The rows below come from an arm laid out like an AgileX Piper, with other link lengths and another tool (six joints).
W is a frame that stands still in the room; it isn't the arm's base.
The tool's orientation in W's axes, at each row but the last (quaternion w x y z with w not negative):
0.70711 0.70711 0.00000 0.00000
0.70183 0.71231 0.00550 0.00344
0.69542 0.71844 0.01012 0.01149
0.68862 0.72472 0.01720 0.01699
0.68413 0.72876 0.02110 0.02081
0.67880 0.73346 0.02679 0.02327
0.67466 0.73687 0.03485 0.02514
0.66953 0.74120 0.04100 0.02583
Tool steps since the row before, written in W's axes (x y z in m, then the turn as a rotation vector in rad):
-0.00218 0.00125 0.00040 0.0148 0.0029 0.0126
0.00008 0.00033 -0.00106 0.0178 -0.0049 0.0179
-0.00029 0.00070 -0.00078 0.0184 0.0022 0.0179
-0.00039 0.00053 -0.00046 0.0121 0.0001 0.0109
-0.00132 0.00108 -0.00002 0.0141 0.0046 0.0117
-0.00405 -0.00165 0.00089 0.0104 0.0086 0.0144
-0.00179 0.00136 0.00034 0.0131 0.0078 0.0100
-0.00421 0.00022 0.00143 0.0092 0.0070 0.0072
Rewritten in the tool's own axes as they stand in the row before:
-0.00218 0.00040 -0.00125 0.0148 0.0126 -0.0029
0.00009 -0.00106 -0.00031 0.0177 0.0180 0.0049
-0.00027 -0.00080 -0.00068 0.0185 0.0178 -0.0022
-0.00036 -0.00049 -0.00052 0.0121 0.0109 -0.0001
-0.00125 -0.00009 -0.00115 0.0144 0.0114 -0.0045
-0.00416 0.00098 0.00129 0.0110 0.0138 -0.0089
-0.00167 0.00019 -0.00153 0.0136 0.0095 -0.0075
-0.00419 0.00129 -0.00076 0.0097 0.0067 -0.0068

